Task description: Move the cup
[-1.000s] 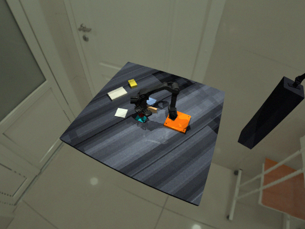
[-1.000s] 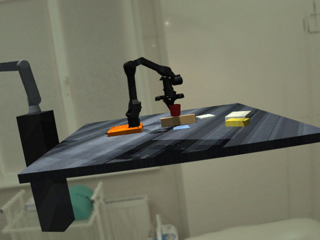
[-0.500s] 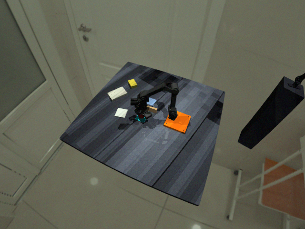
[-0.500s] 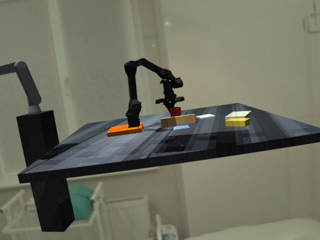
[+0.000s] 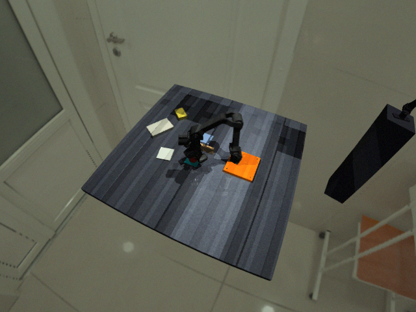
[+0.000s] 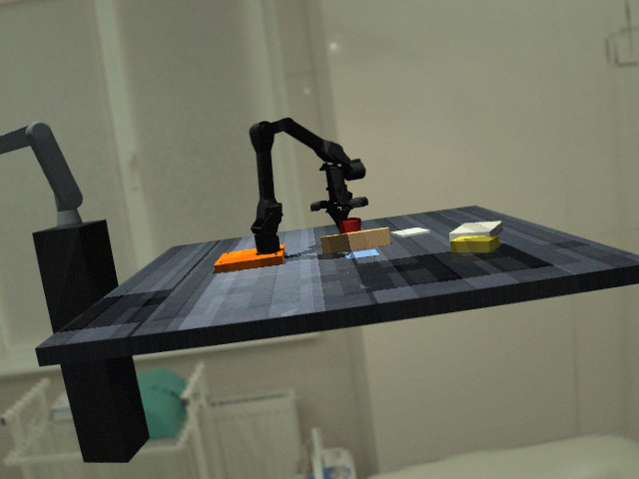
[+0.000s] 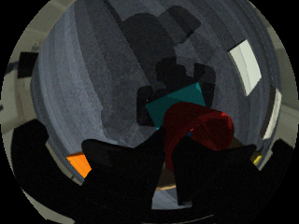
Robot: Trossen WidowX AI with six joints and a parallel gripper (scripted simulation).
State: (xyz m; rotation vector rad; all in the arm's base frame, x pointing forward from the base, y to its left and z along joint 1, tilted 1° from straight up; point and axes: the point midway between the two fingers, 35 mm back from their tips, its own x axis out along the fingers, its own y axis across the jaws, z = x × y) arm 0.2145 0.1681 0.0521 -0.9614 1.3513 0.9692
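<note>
Now: the cup 3 cm ahead of my gripper tip and 1 cm to the right of it. The rest, counted from my gripper tip: wooden block 5 cm ahead, 12 cm to the right, 3 cm below; then teal pad 3 cm ahead, 1 cm to the right, 5 cm below; then white tile 22 cm ahead, 7 cm to the left, 4 cm below.
</note>
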